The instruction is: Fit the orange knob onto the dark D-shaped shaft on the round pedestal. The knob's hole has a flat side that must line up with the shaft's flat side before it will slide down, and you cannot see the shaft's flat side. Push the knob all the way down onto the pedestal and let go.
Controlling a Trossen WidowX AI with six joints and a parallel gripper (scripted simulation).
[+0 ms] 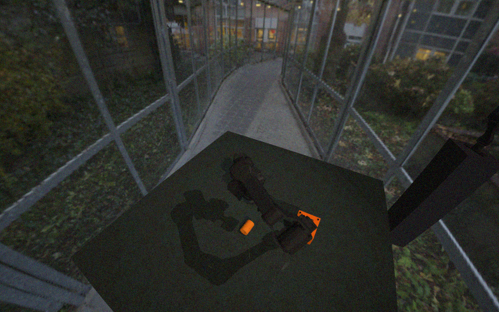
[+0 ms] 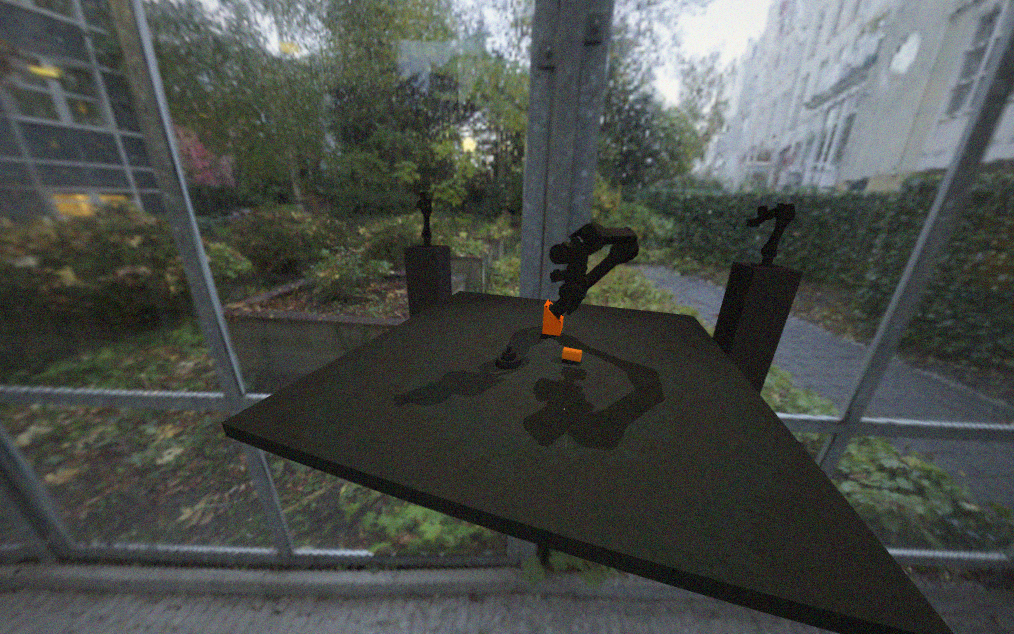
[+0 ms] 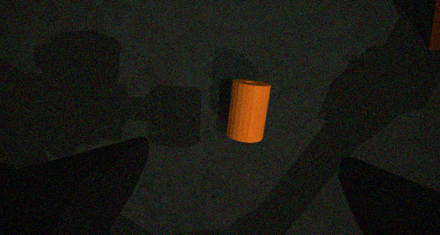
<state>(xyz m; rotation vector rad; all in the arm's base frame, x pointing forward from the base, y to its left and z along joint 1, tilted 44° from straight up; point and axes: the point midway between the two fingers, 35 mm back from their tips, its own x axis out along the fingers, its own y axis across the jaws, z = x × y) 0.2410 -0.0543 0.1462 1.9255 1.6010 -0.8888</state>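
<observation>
Now: gripper tip 16 cm above the orange knob and 2 cm to the right of it. Also, from my gripper tip: dark shaft: 19 cm to the right, 15 cm below, 6 cm ahead.
</observation>
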